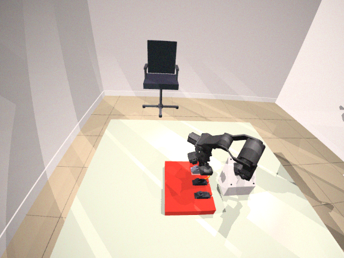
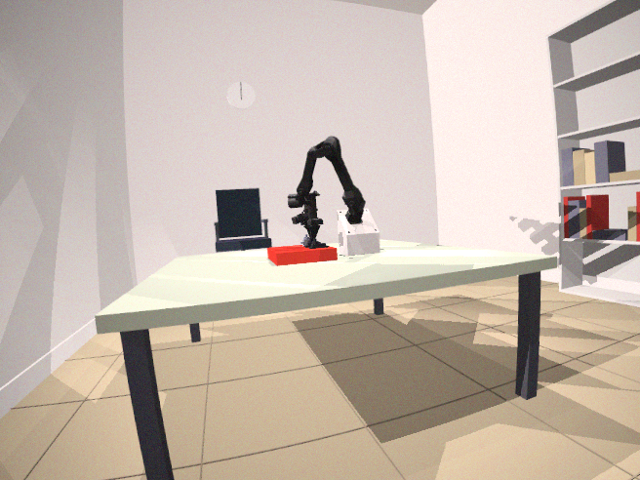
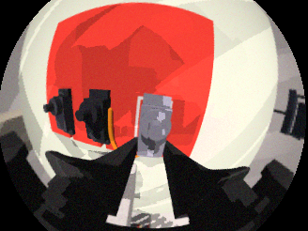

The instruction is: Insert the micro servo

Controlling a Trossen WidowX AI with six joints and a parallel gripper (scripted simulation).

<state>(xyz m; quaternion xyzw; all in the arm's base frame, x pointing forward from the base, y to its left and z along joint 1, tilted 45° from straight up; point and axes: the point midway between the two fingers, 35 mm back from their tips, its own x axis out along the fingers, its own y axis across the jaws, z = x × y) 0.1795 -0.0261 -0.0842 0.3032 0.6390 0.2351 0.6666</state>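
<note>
My gripper tip is now 13 cm short of the red deck, 7 cm to the right of it and 4 cm above it.
</note>
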